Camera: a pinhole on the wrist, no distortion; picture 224 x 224 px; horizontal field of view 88.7 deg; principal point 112.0 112.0 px. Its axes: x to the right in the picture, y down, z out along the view. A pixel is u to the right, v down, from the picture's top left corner.
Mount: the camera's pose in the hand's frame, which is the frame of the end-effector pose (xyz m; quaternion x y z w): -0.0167 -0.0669 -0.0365 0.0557 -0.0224 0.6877 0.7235
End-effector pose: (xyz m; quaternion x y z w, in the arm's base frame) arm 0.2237 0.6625 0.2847 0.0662 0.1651 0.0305 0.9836
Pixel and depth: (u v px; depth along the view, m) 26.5 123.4 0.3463
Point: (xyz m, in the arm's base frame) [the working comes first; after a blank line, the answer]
In the camera's frame: -0.2584 0.0345 0.3463

0.2831 0.2682 0.5131
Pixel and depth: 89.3 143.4 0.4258
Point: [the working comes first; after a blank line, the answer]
In the camera's frame: -0.0844 0.1167 0.4258

0.2448 0.4163 0.6544
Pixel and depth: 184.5 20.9 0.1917
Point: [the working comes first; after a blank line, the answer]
In the camera's frame: 0.1213 -0.1524 0.1917

0.4170 0.6802 0.3894
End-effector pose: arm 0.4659 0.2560 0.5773 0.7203 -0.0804 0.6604 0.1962
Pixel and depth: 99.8 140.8 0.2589
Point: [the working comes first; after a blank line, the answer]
In the camera's frame: -0.0276 0.0651 0.2589

0.7058 0.2691 0.4745
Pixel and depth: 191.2 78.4 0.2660
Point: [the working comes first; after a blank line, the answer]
In the camera's frame: 0.1839 -0.0780 0.2660

0.6688 0.0982 0.6607
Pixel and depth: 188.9 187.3 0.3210
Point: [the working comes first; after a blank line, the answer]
In the camera's frame: 0.2155 0.2110 0.3210

0.6881 -0.0062 0.3846
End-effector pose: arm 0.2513 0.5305 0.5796 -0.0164 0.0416 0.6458 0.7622
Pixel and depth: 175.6 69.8 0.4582
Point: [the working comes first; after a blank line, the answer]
In the camera's frame: 0.2544 -0.1688 0.4582

0.1753 0.7682 1.0035
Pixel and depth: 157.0 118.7 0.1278
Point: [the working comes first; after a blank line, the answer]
In the camera's frame: 0.0502 0.0075 0.1278

0.2833 0.5174 0.6759
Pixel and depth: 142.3 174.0 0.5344
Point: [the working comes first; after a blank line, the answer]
In the camera's frame: 0.1413 0.2892 0.5344

0.2016 0.3069 1.1253
